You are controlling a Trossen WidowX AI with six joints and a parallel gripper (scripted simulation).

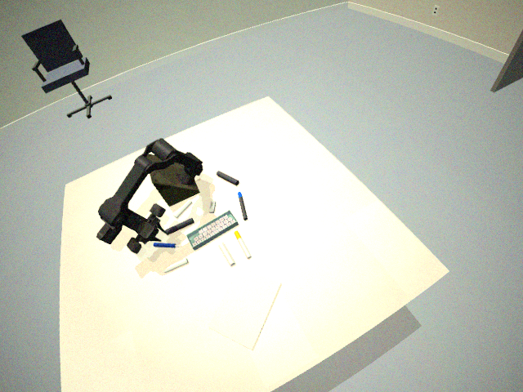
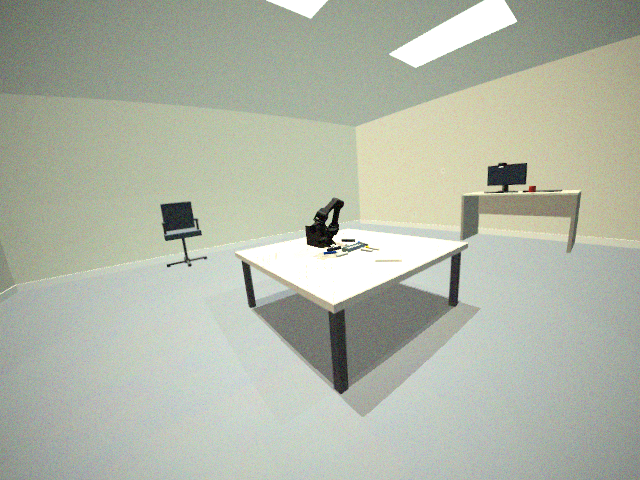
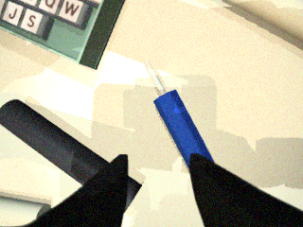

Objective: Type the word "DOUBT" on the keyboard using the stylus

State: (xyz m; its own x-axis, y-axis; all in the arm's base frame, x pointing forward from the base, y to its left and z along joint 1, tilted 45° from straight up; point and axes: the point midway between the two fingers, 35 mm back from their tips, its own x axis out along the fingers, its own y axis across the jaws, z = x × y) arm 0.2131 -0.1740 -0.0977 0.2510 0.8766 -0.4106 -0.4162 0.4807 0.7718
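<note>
The blue stylus lies 4 cm below my gripper tip, 2 cm ahead of it and 1 cm to the left of it. Round my gripper tip: cream pad 38 cm ahead, 14 cm to the left, 5 cm below; yellow-capped marker 24 cm to the left, 17 cm ahead, 4 cm below; grey stylus tip 4 cm below, 4 cm ahead, 3 cm to the left.
</note>
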